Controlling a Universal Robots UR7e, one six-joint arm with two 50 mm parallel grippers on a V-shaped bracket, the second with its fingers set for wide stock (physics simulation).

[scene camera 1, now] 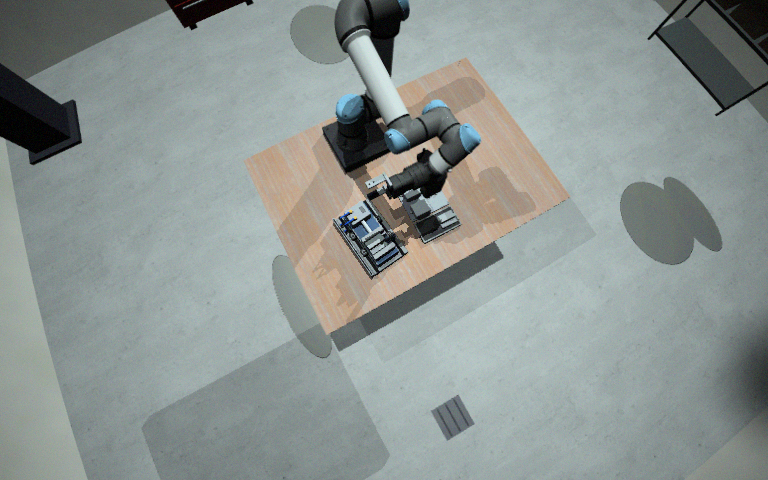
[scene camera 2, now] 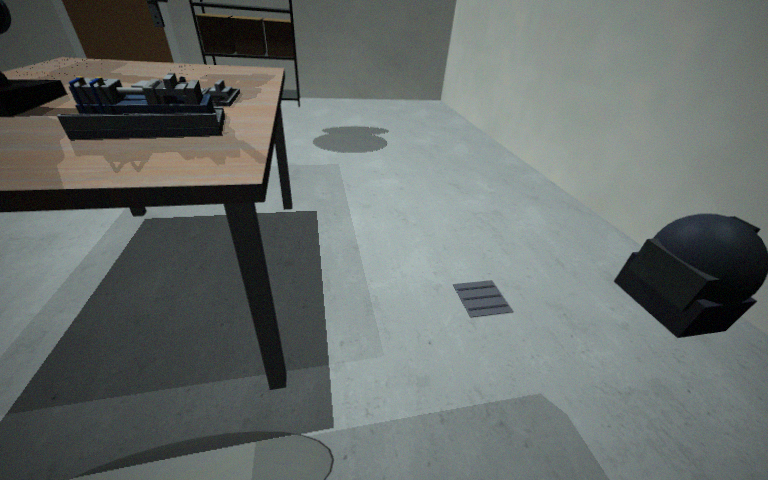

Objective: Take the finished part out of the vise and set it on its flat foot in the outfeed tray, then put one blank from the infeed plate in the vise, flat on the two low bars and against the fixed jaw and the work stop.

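Places are measured from the arm's base along level axes (x ahead, y left, z up), in metres.
Where they show: hand, tool point: (scene camera 1: pixel 425 190) (scene camera 2: pixel 157 19); arm's base, link origin: (scene camera 1: pixel 352 139).
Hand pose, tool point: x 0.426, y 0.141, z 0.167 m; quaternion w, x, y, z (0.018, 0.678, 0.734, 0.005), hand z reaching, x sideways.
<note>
Things, the pixels of their top centre, and the offset from my tool point. "spot": a spot on its surface instead. Level surfaces: height alone.
- dark fixture, top centre: (scene camera 2: pixel 143 82) (scene camera 1: pixel 369 231) dx +0.030, dy -0.256, dz -0.110 m
- light rod, top centre: (scene camera 2: pixel 132 87) (scene camera 1: pixel 366 226) dx +0.002, dy -0.256, dz -0.123 m
- grey block, top centre: (scene camera 1: pixel 421 207) dx +0.011, dy -0.002, dz -0.165 m
- plate, surface spot: (scene camera 1: pixel 441 234) spot: dx +0.152, dy +0.032, dz -0.198 m
- wooden table, surface height: dz -0.209 m
My gripper (scene camera 1: pixel 371 189) hangs beside the upper right corner of the dark fixture (scene camera 1: pixel 353 247) (scene camera 2: pixel 141 125) in scene camera 1. Its fingertips are too small to tell whether it is open, shut or holding anything. It does not show in scene camera 2. The fixture carries blue clamps (scene camera 1: pixel 346 219) (scene camera 2: pixel 97 93), a light rod (scene camera 1: pixel 368 226) (scene camera 2: pixel 130 90) and several parallel light bars. The vise jaws and any part between them cannot be told apart. A grey block (scene camera 1: pixel 419 207) stands on the plate (scene camera 1: pixel 441 235) to the right, with smaller light pieces (scene camera 1: pixel 447 217) beside it.
The arm's black base (scene camera 1: pixel 346 158) (scene camera 2: pixel 33 96) stands on the wooden table (scene camera 1: pixel 300 186) (scene camera 2: pixel 169 175) above the fixture. The arm reaches over the table, with its wrist above the right plate's upper end. A narrow strip of table separates fixture and plate.
</note>
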